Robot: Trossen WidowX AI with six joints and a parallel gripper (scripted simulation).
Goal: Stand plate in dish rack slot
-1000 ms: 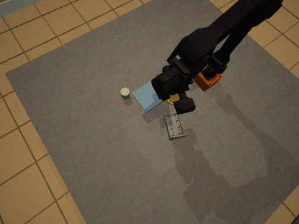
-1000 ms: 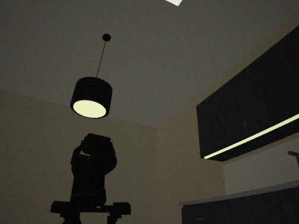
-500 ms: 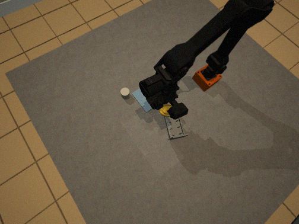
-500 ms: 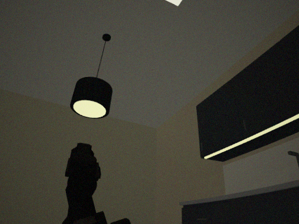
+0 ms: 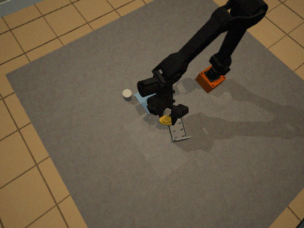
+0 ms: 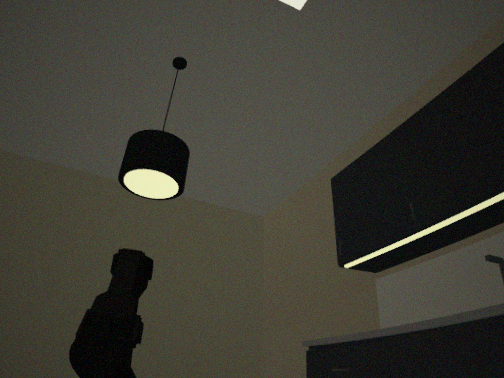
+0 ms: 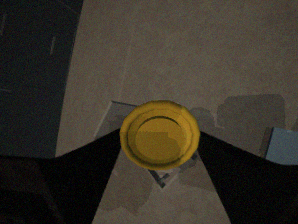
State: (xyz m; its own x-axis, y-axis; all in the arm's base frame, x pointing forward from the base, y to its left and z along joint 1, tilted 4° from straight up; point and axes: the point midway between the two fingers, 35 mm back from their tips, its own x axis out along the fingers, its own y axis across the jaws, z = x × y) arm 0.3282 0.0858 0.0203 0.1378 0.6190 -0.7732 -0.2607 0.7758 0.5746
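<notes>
The grey dish rack is 6 cm below my gripper tip, 4 cm to the left of it and 4 cm behind it. The rest, counted from my gripper tip: blue mat: 16 cm to the right, 8 cm below, 2 cm behind; then yellow plate: 1 cm above; then white cup: 22 cm to the right, 9 cm ahead, 5 cm below.
</notes>
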